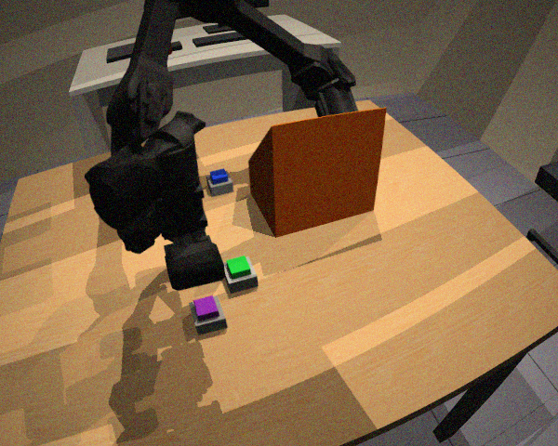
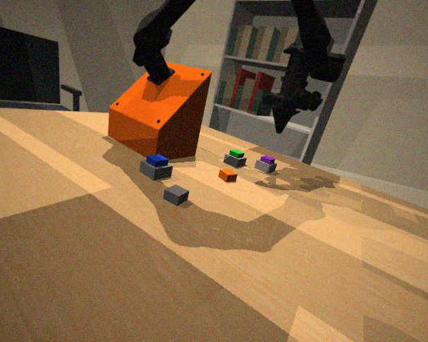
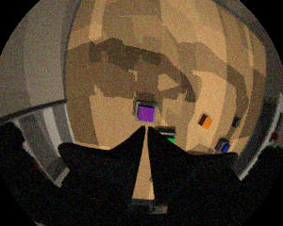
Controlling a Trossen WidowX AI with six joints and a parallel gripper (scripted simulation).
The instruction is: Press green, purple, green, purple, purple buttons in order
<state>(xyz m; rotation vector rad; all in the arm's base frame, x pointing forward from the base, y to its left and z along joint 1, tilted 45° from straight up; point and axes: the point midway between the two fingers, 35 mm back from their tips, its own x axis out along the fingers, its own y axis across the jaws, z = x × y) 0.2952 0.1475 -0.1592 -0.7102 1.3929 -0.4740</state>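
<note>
The purple button lies 1 cm behind my gripper tip and 8 cm below it. Also, from my gripper tip: blue button 7 cm behind, 34 cm to the right, 8 cm below; then green button 7 cm behind, 8 cm to the right, 8 cm below; then orange block 19 cm to the right, 11 cm below.
</note>
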